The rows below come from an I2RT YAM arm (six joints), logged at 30 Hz.
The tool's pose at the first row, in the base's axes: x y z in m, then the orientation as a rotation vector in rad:
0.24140 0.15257 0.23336 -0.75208 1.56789 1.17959
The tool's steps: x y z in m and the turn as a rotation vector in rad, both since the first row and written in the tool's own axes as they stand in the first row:
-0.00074 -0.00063 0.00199 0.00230 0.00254 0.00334
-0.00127 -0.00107 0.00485 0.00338 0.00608 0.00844
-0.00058 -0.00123 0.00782 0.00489 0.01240 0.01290
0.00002 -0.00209 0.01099 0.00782 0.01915 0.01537
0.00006 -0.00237 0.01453 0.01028 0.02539 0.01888
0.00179 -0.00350 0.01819 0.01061 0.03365 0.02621
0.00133 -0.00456 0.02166 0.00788 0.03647 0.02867
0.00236 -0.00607 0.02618 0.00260 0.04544 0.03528
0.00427 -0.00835 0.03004 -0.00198 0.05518 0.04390
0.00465 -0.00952 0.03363 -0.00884 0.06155 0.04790
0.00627 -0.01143 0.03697 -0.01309 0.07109 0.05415
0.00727 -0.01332 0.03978 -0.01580 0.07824 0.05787
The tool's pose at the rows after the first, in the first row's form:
0.24287 0.15417 0.23379 -0.74999 1.57291 1.17950
0.24440 0.15667 0.23406 -0.74815 1.57911 1.18153
0.24534 0.15946 0.23327 -0.74841 1.58747 1.18212
0.24699 0.16220 0.23232 -0.74943 1.59579 1.17993
0.24844 0.16544 0.23208 -0.74966 1.60403 1.17900
0.25015 0.16864 0.22997 -0.74998 1.61500 1.18225
0.25241 0.17151 0.22995 -0.75199 1.61735 1.18581
0.25497 0.17534 0.22835 -0.75700 1.62582 1.19327
0.25771 0.17837 0.22569 -0.76065 1.63636 1.20142
0.25985 0.18138 0.22484 -0.76677 1.64047 1.20895
0.26218 0.18402 0.22259 -0.77177 1.64971 1.21513
0.26450 0.18611 0.22094 -0.77590 1.65633 1.21863

